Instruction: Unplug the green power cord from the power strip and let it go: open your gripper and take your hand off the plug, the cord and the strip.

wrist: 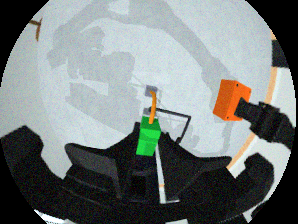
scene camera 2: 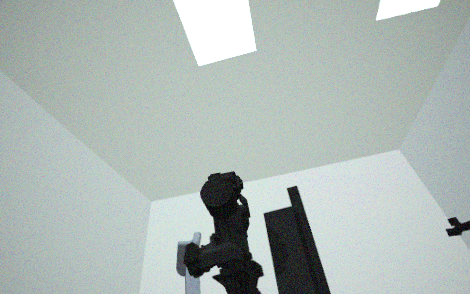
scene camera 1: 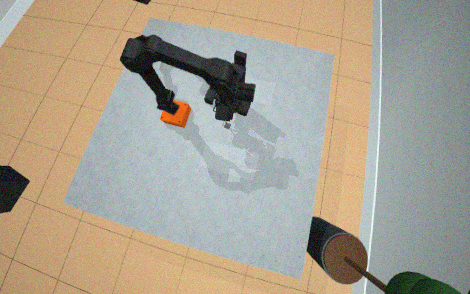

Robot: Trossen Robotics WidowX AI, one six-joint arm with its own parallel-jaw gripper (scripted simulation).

In view: the gripper (scene camera 1: 229,109) and a green plug (wrist: 149,133).
The gripper is seen too in the wrist view (wrist: 149,132).
